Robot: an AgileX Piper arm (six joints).
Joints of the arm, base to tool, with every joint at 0 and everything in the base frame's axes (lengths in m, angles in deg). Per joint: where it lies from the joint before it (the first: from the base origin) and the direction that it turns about. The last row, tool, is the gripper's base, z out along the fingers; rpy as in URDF.
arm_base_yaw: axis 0 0 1 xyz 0.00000 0.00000 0.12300
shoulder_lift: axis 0 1 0 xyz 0.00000 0.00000 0.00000
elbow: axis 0 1 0 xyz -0.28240 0.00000 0.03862
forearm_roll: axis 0.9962 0 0.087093 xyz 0.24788 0.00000 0.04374
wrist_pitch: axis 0 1 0 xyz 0.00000 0.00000 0.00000
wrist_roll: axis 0.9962 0 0.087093 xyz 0.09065 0.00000 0.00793
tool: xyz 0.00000 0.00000 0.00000 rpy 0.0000 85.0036 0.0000
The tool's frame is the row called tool.
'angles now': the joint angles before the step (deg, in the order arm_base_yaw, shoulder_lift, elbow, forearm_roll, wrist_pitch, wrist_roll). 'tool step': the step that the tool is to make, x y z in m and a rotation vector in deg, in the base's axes. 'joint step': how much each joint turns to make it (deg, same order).
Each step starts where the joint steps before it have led.
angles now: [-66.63, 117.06, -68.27, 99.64, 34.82, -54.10]
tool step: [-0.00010, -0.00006, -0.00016, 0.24, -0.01, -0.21]
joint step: [0.00, 0.00, 0.00, -0.06, -0.12, 0.34]
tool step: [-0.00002, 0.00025, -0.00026, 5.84, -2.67, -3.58]
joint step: [0.00, 0.00, 0.00, -0.37, 0.00, 7.65]
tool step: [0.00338, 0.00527, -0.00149, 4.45, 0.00, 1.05]
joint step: [0.43, 0.00, -0.30, -5.55, 1.18, 7.85]
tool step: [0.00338, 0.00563, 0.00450, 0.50, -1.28, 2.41]
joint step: [0.31, -0.63, 0.24, -1.05, 2.45, 0.77]
